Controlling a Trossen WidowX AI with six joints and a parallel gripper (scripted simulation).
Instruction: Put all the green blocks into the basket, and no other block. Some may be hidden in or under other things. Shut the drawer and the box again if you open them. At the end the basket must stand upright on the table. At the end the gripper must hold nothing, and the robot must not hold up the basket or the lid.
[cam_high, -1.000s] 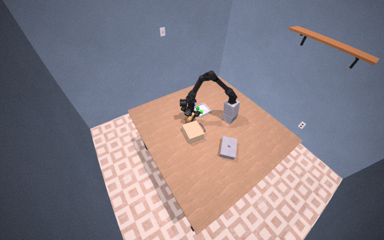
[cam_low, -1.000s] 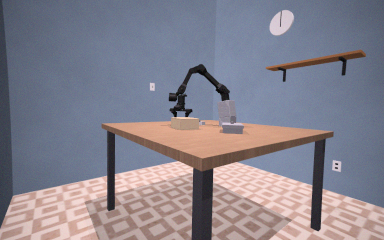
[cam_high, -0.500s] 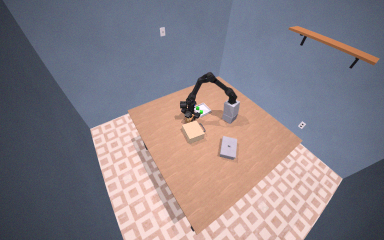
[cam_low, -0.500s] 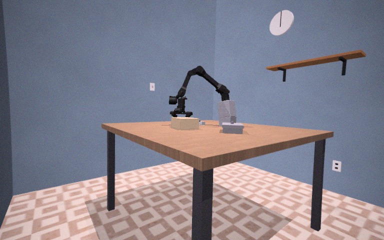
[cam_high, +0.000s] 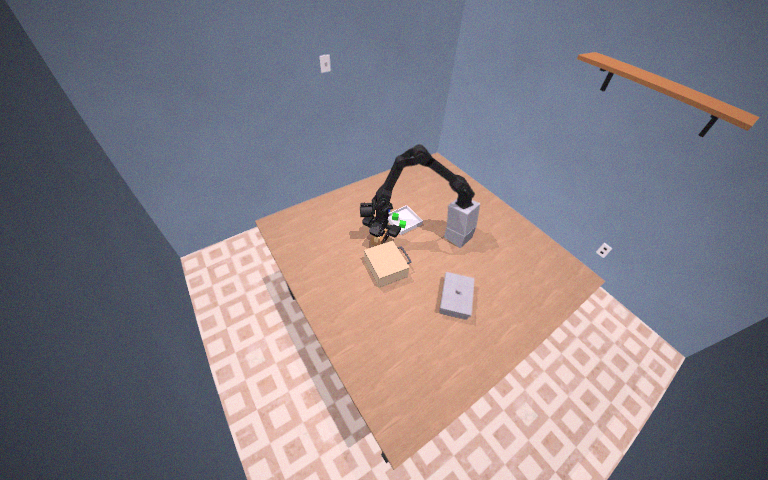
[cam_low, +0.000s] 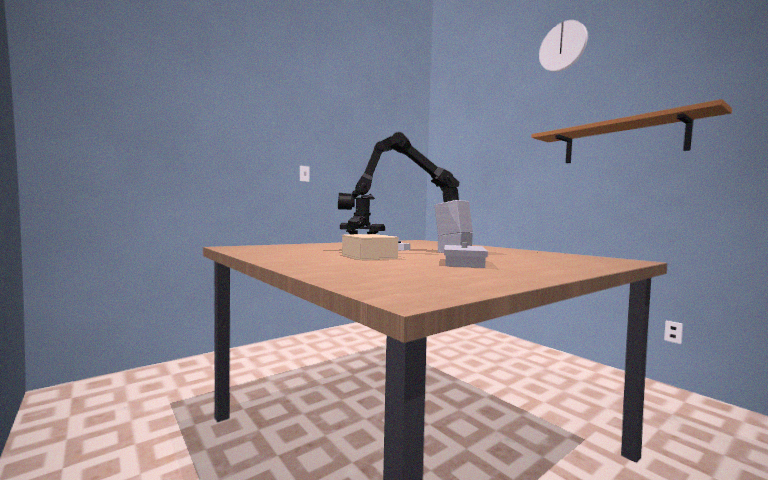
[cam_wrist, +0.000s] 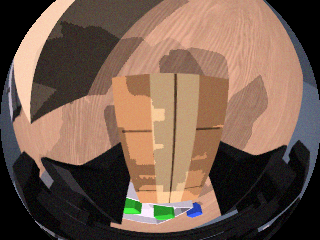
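My hand is 20 mm past the red block, 10 mm to the left of it and 40 mm above it. From my hand the other things lie so: white basket 170 mm behind, 50 mm to the right, 40 mm below; then small wooden container 20 mm below; then drawer 50 mm ahead, 170 mm to the left, 20 mm below.
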